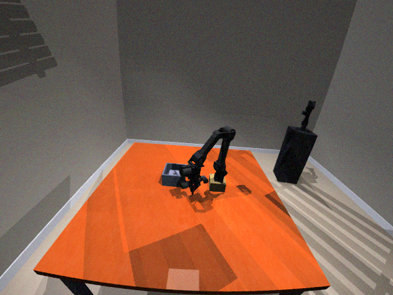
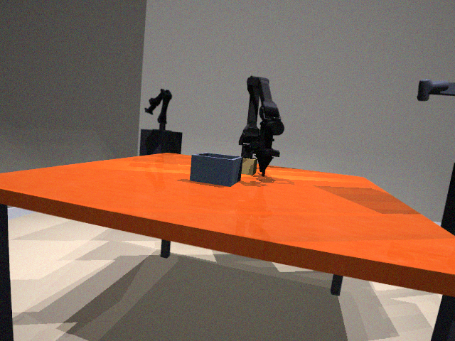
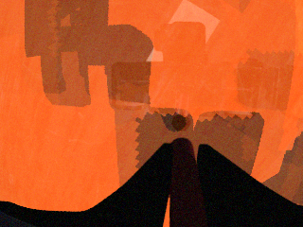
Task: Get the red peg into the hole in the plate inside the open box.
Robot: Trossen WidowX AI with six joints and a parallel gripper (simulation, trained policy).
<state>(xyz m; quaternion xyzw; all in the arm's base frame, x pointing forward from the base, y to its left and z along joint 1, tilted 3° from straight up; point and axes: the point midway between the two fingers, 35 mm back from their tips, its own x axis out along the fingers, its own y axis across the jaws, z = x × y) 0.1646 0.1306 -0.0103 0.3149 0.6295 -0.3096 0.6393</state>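
Now: gripper tip 160 mm short of the pale plate, 140 mm to the left of it and 10 mm below it. Round my gripper tip: red peg (20 mm above, 10 mm to the left, 10 mm behind); blue-grey box (160 mm ahead, 140 mm to the right, 10 mm below).
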